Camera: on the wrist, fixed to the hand. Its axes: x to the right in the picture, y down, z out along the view.
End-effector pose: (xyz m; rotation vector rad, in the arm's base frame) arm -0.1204 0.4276 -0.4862 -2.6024 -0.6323 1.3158
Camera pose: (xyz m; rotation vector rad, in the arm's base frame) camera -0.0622 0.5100 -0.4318 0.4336 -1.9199 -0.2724
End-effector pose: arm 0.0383 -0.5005 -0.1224 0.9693 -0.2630 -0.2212
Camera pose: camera 0.0849 -0.4843 -0.2258 -0.6607 -1.4697 2.3578
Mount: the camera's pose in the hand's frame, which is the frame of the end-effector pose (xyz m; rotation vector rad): 0.0267 -0.0742 -0.0831 0.3406 0.2224 -3.1060
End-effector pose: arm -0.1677 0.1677 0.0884 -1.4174 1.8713 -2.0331
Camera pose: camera -0.1957 0.2368 0.1754 1.2557 1.1842 0.2706
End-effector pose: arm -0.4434 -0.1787 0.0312 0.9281 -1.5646 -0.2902
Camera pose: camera -0.3366 -0.2190 0.0214 -2.1864 -1.2410 1.4587
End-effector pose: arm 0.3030 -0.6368 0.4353 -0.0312 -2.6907 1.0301
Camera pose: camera 0.3032 -0.6350 0.5498 2.2744 0.0825 -0.0681
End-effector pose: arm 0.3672 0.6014 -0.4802 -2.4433 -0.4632 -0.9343
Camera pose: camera 0.3076 0.6212 -0.3844 -0.5896 2.4950 0.7838
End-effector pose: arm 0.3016 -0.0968 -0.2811 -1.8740 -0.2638 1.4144
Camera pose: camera 0.4054 -0.0671 -0.2427 0.2307 -1.4629 -0.9470
